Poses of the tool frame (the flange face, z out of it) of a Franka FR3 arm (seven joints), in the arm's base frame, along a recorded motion.
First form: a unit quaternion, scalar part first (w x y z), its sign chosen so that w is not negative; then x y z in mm.
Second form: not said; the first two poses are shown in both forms.
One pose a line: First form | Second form
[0.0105, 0.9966, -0.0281, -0.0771, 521, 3, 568] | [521, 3, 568, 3.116, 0.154, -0.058]
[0.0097, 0.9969, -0.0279, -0.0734, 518, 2, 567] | [518, 2, 567, 3.118, 0.146, -0.058]
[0.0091, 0.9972, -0.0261, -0.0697, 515, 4, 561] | [515, 4, 561, 3.120, 0.139, -0.054]
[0.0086, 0.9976, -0.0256, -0.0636, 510, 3, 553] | [510, 3, 553, 3.121, 0.127, -0.053]
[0.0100, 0.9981, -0.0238, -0.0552, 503, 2, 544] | [503, 2, 544, 3.119, 0.110, -0.049]
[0.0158, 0.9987, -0.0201, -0.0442, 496, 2, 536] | [496, 2, 536, 3.108, 0.088, -0.042]
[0.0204, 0.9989, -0.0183, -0.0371, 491, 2, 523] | [491, 2, 523, 3.099, 0.073, -0.038]
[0.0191, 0.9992, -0.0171, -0.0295, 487, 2, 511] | [487, 2, 511, 3.102, 0.058, -0.035]
